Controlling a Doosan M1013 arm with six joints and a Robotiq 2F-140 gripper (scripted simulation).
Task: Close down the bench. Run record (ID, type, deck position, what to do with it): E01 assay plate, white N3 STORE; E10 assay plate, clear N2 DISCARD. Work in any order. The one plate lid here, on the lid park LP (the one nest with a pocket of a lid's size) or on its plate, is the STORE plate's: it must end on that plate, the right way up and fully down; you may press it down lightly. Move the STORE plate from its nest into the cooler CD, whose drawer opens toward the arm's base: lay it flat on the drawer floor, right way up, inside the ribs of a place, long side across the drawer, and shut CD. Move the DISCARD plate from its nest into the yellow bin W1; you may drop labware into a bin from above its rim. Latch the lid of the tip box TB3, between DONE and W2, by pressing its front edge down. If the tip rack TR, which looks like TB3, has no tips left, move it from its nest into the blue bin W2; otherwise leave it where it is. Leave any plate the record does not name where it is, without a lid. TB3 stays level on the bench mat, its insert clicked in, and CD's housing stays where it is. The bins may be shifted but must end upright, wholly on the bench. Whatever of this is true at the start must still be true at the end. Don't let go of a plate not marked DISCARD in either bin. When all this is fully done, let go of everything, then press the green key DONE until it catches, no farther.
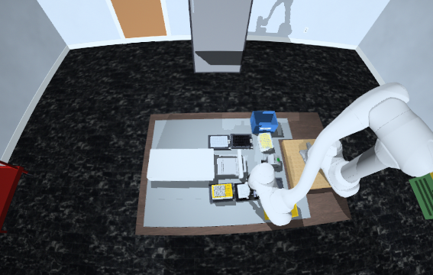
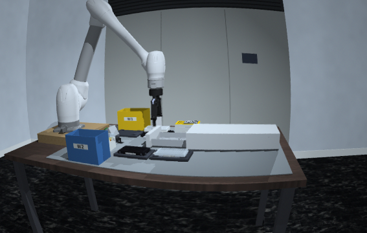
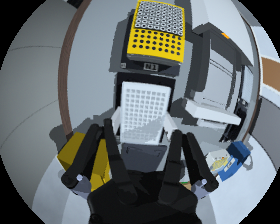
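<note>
The black nest lies 50 mm below my hand. From my hand the other things lie so: yellow tip rack TR: 160 mm ahead, 40 mm to the right; white well plate: 20 mm below; grey plate lid: 10 mm below.
</note>
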